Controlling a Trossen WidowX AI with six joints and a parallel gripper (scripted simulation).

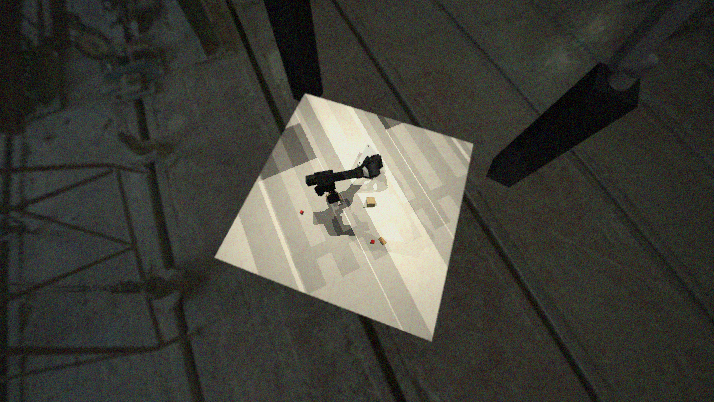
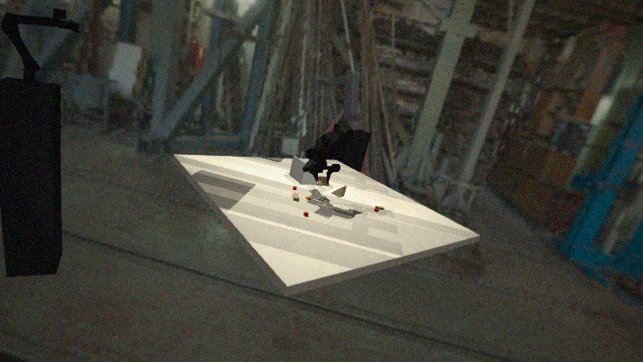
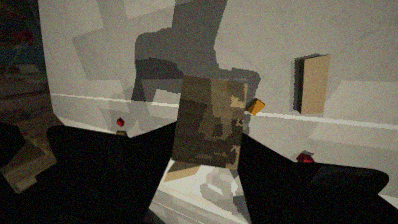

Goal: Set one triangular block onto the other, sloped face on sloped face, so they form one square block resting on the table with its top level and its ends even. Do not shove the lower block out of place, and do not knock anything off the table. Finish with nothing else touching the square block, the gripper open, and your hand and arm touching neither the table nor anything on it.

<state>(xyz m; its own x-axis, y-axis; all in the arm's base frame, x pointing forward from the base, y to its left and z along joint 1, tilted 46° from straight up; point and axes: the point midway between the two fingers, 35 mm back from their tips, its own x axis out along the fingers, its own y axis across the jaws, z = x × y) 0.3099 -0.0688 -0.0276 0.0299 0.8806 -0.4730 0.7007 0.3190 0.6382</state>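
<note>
The brown wooden triangular block is 1 cm above my gripper tip. Also, from my gripper tip: small yellow block 4 cm behind, 4 cm to the right, 10 cm below; tan block 5 cm behind, 11 cm to the right, 10 cm below.
</note>
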